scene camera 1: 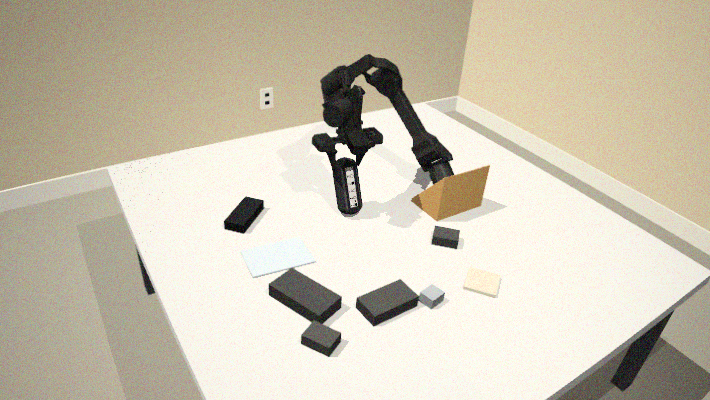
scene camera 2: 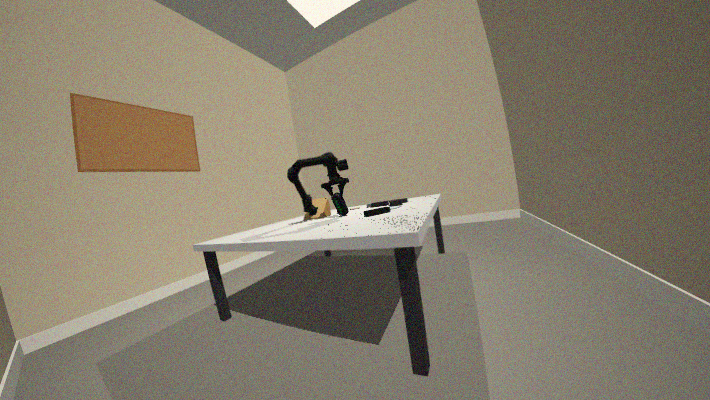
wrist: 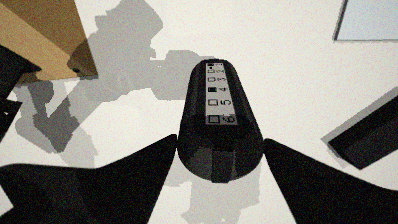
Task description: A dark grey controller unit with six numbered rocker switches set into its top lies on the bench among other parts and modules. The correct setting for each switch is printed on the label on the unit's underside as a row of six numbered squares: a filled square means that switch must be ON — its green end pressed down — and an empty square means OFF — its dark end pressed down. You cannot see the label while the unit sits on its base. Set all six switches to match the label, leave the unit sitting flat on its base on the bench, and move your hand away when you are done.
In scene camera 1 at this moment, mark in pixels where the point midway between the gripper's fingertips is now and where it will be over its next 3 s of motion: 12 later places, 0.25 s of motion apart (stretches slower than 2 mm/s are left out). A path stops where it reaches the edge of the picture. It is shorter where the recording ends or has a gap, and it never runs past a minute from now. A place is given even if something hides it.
My gripper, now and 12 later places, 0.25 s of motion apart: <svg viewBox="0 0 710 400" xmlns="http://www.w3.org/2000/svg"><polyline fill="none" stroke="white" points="345,167 346,167 347,168 348,169 350,170 351,171 352,172 353,174 354,175 355,176 356,177 357,179 359,180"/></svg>
